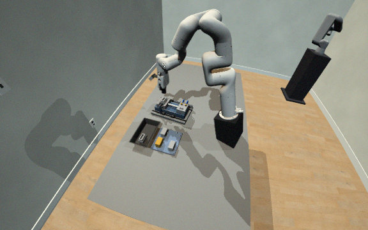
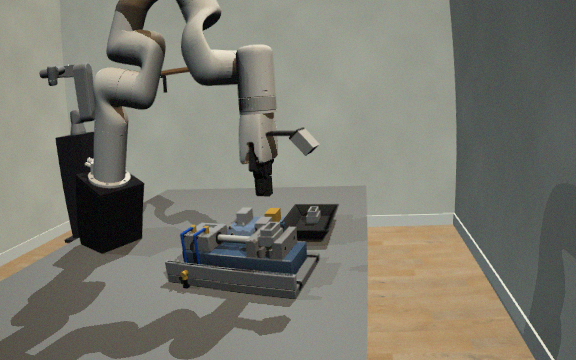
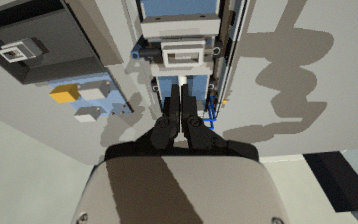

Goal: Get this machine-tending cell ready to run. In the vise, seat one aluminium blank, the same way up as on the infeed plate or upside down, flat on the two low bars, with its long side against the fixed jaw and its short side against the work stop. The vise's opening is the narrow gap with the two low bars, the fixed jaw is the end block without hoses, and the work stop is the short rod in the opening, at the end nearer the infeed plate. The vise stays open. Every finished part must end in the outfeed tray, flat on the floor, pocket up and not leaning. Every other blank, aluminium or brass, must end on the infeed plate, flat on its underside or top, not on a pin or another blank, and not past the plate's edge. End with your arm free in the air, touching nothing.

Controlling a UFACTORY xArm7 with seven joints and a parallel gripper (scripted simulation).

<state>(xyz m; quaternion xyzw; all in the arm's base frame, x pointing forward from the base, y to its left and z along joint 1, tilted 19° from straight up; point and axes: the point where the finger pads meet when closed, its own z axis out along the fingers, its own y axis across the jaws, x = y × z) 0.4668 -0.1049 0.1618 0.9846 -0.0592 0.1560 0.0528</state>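
Right now my hand is 80 mm past the white screw rod, 10 mm to the right of it and 120 mm above it. From my hand the other things lie so: brass blank (70 mm behind, 340 mm to the left, 170 mm below); then vise (60 mm behind, 10 mm to the left, 160 mm below).
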